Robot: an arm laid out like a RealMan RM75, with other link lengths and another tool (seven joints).
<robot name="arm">
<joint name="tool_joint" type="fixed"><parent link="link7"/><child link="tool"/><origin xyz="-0.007 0.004 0.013" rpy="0.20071 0 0.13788"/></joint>
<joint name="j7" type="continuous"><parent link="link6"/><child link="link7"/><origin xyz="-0.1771 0 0" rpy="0 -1.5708 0"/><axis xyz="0 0 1"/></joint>
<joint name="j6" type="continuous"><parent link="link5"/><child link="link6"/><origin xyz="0 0 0" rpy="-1.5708 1.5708 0"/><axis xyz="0 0 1"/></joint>
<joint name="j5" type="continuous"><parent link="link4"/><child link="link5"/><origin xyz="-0.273 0 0" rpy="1.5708 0 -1.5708"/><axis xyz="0 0 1"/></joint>
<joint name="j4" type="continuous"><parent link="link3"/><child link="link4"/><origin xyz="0 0 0" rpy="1.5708 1.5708 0"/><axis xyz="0 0 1"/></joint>
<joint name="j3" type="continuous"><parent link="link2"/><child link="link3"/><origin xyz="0.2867 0 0" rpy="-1.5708 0 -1.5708"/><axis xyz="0 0 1"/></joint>
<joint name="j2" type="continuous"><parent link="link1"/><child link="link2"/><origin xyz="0 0 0" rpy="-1.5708 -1.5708 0"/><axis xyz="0 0 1"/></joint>
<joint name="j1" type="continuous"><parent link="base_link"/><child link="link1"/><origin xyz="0 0 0.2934"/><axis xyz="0 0 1"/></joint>
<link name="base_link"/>
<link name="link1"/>
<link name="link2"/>
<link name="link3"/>
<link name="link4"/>
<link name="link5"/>
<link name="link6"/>
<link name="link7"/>
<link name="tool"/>
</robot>
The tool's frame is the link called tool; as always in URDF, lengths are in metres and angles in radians. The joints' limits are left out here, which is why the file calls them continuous.
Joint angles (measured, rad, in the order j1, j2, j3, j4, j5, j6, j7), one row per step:
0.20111, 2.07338, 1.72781, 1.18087, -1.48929, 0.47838, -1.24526
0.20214, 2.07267, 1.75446, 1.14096, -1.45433, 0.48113, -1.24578
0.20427, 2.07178, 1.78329, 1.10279, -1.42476, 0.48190, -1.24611
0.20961, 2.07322, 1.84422, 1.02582, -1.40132, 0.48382, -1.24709
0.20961, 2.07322, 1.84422, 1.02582, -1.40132, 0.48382, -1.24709
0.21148, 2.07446, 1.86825, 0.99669, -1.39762, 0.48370, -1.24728
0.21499, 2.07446, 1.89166, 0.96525, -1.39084, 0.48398, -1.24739
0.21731, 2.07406, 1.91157, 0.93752, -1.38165, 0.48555, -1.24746
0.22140, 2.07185, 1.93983, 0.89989, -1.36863, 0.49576, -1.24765
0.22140, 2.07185, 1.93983, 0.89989, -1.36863, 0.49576, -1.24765
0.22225, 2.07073, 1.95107, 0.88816, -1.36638, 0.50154, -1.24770
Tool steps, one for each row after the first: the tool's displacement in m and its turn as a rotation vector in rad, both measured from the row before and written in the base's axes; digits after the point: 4 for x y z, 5 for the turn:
0.0173, -0.0016, 0.0025, 0.00920, 0.04089, -0.04639
0.0170, -0.0017, 0.0036, 0.01346, 0.03621, -0.04550
0.0348, -0.0061, 0.0040, 0.01962, 0.04479, -0.08897
0.0000, 0.0000, 0.0000, 0.00000, 0.00000, 0.00000
0.0133, -0.0033, 0.0009, 0.00697, 0.01399, -0.03438
0.0130, -0.0033, 0.0005, 0.00660, 0.01674, -0.03410
0.0112, -0.0035, 0.0002, 0.00604, 0.01809, -0.02958
0.0137, -0.0049, 0.0003, 0.00551, 0.02727, -0.03371
0.0000, 0.0000, 0.0000, 0.00000, 0.00000, 0.00000
0.0046, -0.0019, 0.0006, 0.00166, 0.00820, -0.01001

